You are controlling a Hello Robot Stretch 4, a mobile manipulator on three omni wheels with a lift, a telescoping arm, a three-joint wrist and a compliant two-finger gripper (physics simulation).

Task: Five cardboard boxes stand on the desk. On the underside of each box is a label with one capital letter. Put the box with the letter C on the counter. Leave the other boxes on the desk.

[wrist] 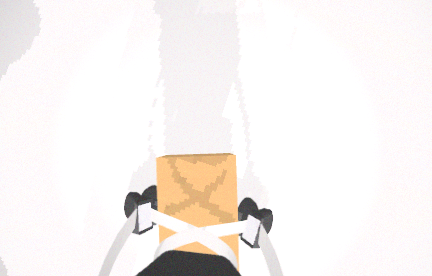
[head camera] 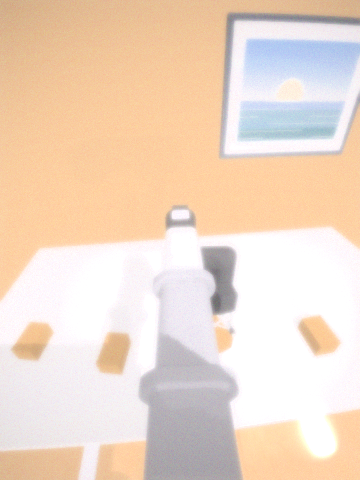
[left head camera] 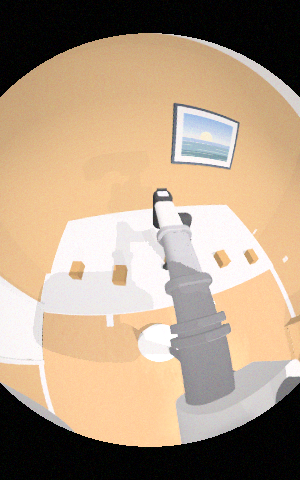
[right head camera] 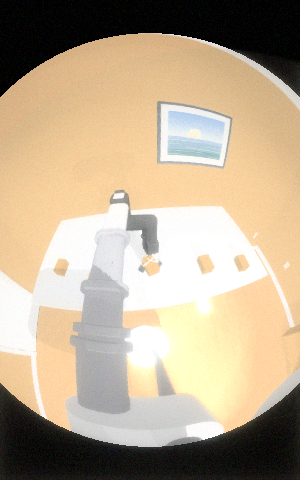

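Seen in the pictures: gripper, fingertip midpoint: (wrist: 199, 207) (right head camera: 150, 268); robot's base, link origin: (left head camera: 157, 341) (right head camera: 145, 343).
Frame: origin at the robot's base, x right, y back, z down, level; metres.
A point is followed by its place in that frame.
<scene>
The middle cardboard box (right head camera: 152, 270) {x 0.098, y -0.396, z -0.968 m} (wrist: 197, 172) {x 0.073, y -0.471, z -0.973 m} stands on the white desk (head camera: 280, 380) {x 0.241, y -0.317, z -0.923 m} (left head camera: 95, 295) {x -0.324, y -0.295, z -0.923 m} (right head camera: 180, 290) {x 0.227, y -0.296, z -0.923 m} (wrist: 340, 150) {x 0.196, y -0.537, z -0.923 m}. My gripper (wrist: 199, 207) {x 0.089, y -0.435, z -0.923 m} is around it, with one dark fingertip against each long side; it is shut on this box. In the head view the arm hides part of the box. Two other boxes stand to the left (head camera: 32, 341) {x -0.431, y -0.417, z -0.973 m} (head camera: 114, 352) {x -0.187, y -0.383, z -0.973 m} (left head camera: 76, 270) {x -0.431, y -0.415, z -0.973 m} (left head camera: 119, 275) {x -0.189, y -0.378, z -0.973 m}. Two more boxes (left head camera: 222, 259) {x 0.368, y -0.397, z -0.973 m} (left head camera: 251, 256) {x 0.612, y -0.375, z -0.971 m} (right head camera: 205, 264) {x 0.373, y -0.400, z -0.973 m} (right head camera: 241, 263) {x 0.612, y -0.371, z -0.973 m} stand to the right. No label shows; the undersides are hidden.
The grey arm (head camera: 187, 325) {x 0.001, y -0.218, z -1.339 m} (left head camera: 192, 300) {x -0.008, y -0.136, z -1.342 m} (right head camera: 106, 310) {x 0.014, y -0.130, z -1.342 m} reaches over the desk. A framed sea picture (head camera: 292, 90) {x 0.427, y -1.008, z -1.536 m} (left head camera: 206, 136) {x 0.425, y -1.008, z -1.532 m} (right head camera: 195, 134) {x 0.431, y -1.008, z -1.528 m} hangs on the orange wall behind. Another white surface (left head camera: 15, 325) {x -1.539, y 0.028, z -0.466 m} (right head camera: 12, 320) {x -1.536, y 0.070, z -0.435 m} lies left of the desk; I cannot tell whether it is the counter.
</scene>
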